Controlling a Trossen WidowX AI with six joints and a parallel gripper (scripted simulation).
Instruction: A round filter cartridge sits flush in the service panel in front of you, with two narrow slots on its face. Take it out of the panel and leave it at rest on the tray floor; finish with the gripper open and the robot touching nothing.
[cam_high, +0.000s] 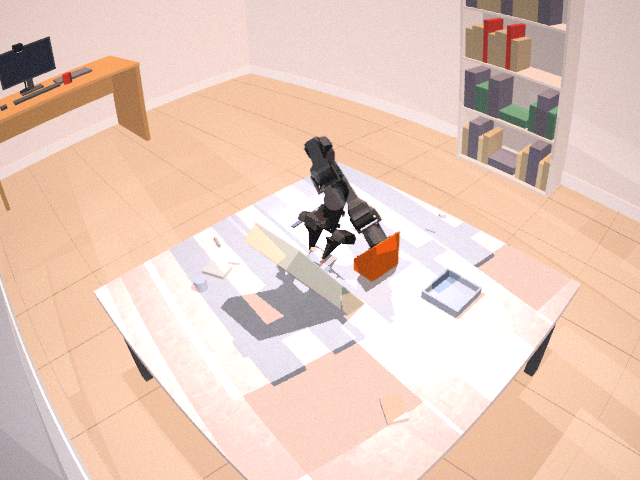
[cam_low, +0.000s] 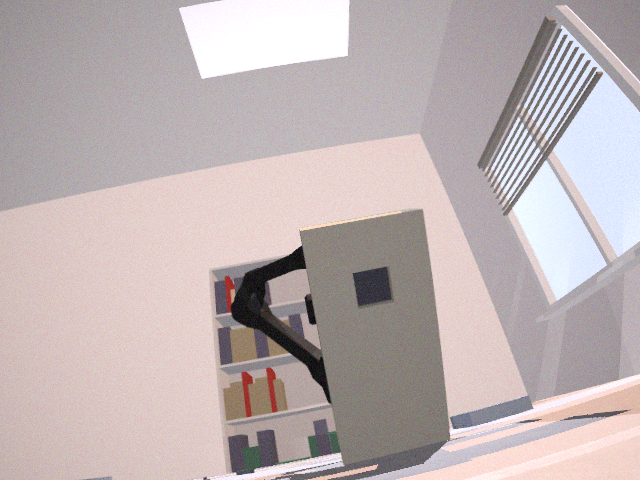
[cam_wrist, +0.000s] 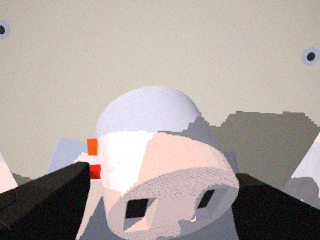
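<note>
My gripper tip is 50 mm short of the beige service panel and 20 mm above it. The rest, counted from my gripper tip: round filter cartridge right at my gripper tip; blue-grey tray 320 mm to the left, 290 mm behind, 190 mm below.
</note>
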